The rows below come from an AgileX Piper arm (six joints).
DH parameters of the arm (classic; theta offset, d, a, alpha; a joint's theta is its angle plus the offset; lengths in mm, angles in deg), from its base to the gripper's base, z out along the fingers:
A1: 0 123 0 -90
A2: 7.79 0 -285 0
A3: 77.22 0 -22 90
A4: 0 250.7 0 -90
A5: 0 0 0 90
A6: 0 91 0 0
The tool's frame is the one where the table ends.
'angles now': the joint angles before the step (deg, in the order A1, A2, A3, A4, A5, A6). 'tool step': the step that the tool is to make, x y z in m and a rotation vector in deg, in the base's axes. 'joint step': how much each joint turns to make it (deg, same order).
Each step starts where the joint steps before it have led.
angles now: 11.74, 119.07, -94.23, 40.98, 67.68, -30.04
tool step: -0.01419, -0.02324, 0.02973, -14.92, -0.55, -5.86
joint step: 0.20, -6.07, 0.26, -17.49, 1.64, 13.91
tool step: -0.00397, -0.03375, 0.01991, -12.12, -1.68, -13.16
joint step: -1.57, -3.85, 0.21, -15.01, 0.31, 15.54
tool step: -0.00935, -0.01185, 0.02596, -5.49, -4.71, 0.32
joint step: -0.06, -3.98, 0.04, -6.44, 0.24, 0.60
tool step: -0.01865, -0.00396, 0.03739, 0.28, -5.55, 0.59
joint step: 0.05, -5.74, 0.01, -0.57, 0.23, -0.52
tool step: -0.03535, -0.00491, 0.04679, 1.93, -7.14, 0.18
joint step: 0.10, -8.63, 1.12, 0.63, 0.14, -0.04
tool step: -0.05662, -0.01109, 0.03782, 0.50, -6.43, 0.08
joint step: 0.06, -11.75, 4.65, -0.62, 0.69, -0.13
